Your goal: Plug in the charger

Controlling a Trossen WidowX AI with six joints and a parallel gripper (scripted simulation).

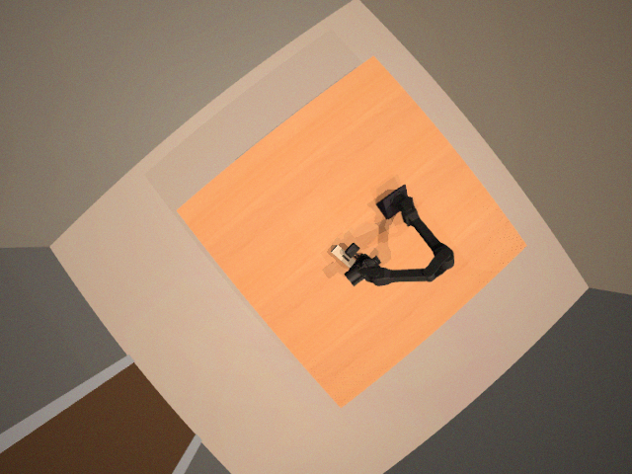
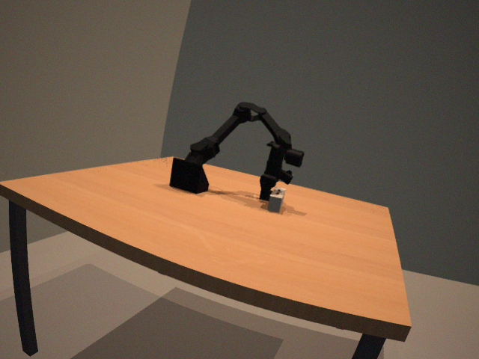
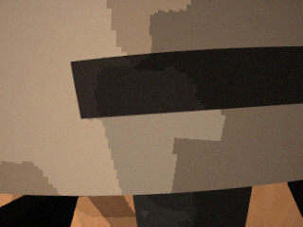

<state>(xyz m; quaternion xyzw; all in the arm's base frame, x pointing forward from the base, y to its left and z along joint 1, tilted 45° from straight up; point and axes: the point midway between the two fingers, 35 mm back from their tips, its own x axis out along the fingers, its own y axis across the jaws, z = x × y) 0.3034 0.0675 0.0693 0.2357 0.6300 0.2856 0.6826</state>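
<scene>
The black two-prong charger is 2 cm ahead of my gripper tip and 1 cm above it.
</scene>
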